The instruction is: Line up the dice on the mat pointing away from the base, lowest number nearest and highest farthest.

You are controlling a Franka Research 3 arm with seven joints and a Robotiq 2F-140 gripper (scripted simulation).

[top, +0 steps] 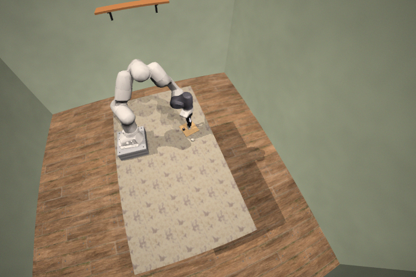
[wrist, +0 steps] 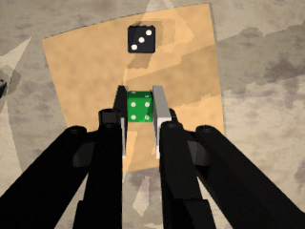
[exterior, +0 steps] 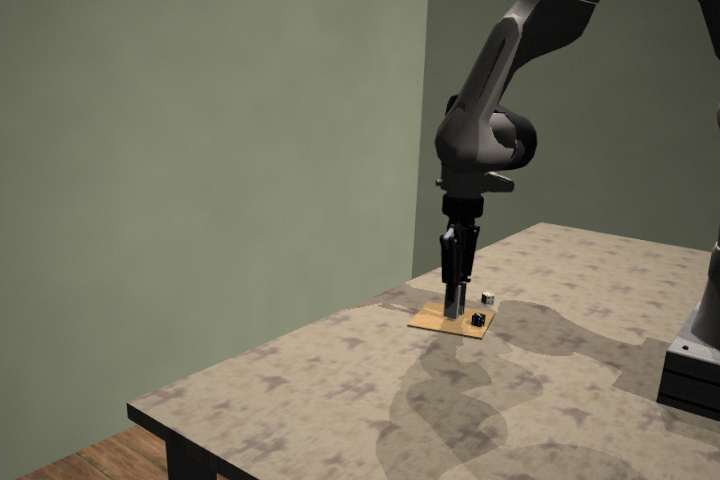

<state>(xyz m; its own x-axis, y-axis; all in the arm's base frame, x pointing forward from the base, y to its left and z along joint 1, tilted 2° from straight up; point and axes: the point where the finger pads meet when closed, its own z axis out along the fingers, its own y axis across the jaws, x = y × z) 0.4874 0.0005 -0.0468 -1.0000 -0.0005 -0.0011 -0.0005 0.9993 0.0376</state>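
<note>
Now: hand 20 mm above the green die. Also, from my hand: tan mat 40 mm below; then black die 50 mm behind, 30 mm below; then white die 10 mm behind, 140 mm to the right, 30 mm below.
</note>
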